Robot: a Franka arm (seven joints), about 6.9 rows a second.
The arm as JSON. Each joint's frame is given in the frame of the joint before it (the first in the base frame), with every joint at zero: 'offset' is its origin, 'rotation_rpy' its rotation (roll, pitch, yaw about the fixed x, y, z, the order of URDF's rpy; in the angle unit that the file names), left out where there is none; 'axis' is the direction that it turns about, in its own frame. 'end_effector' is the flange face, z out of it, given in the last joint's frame.
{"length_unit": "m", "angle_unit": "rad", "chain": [
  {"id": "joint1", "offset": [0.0, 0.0, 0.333], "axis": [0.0, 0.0, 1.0]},
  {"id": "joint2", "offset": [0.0, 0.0, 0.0], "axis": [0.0, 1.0, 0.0]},
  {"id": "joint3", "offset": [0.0, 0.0, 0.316], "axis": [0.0, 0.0, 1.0]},
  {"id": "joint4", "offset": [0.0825, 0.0, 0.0], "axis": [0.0, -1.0, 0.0]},
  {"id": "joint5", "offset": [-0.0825, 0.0, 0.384], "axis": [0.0, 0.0, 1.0]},
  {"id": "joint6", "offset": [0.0, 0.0, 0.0], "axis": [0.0, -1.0, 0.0]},
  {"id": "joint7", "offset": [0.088, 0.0, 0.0], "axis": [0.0, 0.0, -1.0]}
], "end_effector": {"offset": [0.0, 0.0, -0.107], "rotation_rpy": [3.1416, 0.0, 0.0]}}
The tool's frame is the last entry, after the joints.
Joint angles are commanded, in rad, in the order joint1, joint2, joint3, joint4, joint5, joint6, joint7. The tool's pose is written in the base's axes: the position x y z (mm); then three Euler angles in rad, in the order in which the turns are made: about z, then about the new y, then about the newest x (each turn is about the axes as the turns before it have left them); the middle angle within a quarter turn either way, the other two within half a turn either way. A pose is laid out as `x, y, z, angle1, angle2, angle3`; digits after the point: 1 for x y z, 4 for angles.
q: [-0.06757 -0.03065 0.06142 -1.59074 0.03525 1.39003 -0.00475]
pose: 524.5, 1.6, 617.7, 0.0047, 0.1699, -3.1069
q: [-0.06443 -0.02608 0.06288 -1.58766 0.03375 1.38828 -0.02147]
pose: 525.7, 3.7, 616.5, 0.0261, 0.1725, -3.1052
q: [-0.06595 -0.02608 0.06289 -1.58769 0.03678 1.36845 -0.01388]
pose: 523.3, 3.4, 615.2, 0.0183, 0.1926, -3.1031
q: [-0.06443 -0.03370 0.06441 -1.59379 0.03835 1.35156 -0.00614]
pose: 518.9, 5.3, 615.4, 0.0143, 0.2082, -3.1033
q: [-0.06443 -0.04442 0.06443 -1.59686 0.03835 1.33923 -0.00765]
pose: 514.2, 5.6, 618.7, 0.0161, 0.2129, -3.1036
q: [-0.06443 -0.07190 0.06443 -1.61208 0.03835 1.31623 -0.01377]
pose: 503.0, 6.1, 624.4, 0.0228, 0.2235, -3.1039
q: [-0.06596 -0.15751 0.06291 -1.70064 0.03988 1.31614 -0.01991]
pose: 475.3, 6.1, 627.0, 0.0246, 0.2265, -3.1062
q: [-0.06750 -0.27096 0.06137 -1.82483 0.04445 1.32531 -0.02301]
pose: 439.1, 6.7, 624.2, 0.0225, 0.2282, -3.1075
